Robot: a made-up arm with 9 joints. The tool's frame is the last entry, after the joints.
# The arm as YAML. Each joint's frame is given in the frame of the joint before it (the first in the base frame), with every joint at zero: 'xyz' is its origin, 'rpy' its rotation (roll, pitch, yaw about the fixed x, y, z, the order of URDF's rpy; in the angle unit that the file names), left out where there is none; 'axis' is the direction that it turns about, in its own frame. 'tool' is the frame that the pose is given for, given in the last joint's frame.
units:
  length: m
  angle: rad
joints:
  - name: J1
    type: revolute
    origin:
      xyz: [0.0, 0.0, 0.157]
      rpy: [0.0, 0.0, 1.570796]
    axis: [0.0, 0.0, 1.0]
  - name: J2
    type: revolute
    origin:
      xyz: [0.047, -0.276, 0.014]
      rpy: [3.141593, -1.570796, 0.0]
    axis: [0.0, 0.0, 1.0]
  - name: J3
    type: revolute
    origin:
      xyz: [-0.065, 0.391, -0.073]
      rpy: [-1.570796, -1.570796, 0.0]
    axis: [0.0, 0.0, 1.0]
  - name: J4
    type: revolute
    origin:
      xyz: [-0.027, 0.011, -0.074]
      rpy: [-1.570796, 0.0, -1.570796]
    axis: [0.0, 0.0, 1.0]
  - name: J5
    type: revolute
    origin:
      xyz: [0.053, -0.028, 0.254]
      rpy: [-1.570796, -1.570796, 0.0]
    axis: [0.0, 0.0, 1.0]
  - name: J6
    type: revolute
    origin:
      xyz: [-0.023, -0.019, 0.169]
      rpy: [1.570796, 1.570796, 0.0]
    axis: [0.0, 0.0, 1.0]
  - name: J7
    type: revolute
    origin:
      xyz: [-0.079, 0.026, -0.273]
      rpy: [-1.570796, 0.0, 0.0]
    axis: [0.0, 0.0, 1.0]
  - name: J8
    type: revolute
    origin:
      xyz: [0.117, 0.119, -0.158]
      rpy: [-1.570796, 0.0, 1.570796]
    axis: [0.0, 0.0, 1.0]
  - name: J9
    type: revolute
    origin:
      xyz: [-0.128, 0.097, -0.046]
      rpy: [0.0, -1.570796, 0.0]
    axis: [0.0, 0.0, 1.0]
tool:
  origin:
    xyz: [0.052, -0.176, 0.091]
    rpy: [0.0, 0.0, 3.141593]
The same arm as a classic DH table. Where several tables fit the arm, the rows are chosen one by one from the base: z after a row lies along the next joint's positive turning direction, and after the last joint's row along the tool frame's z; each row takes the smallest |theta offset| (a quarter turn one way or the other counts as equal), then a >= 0, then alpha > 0; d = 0 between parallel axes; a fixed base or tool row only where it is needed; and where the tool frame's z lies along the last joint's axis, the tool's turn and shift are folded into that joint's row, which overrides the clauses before.
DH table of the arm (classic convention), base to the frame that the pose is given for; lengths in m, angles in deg. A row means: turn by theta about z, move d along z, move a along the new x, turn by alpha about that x. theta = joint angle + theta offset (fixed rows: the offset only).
J1: theta offset 0, d 0.171, a 0.276, alpha -90
J2: theta offset 90, d -0.026, a 0.065, alpha 90
J3: theta offset 0, d 0.317, a -0.011, alpha -90
J4: theta offset 0, d 0.227, a 0.053, alpha -90
J5: theta offset 90, d 0.141, a 0.023, alpha -90
J6: theta offset -90, d -0.254, a 0.079, alpha 90
J7: theta offset -90, d -0.132, a 0.119, alpha -90
J8: theta offset 90, d -0.163, a 0.097, alpha -90
J9: theta offset 16.46, d 0, a -0.1835, alpha 0
tool (fixed): theta offset 73.54, d 0.219, a 0, alpha 0

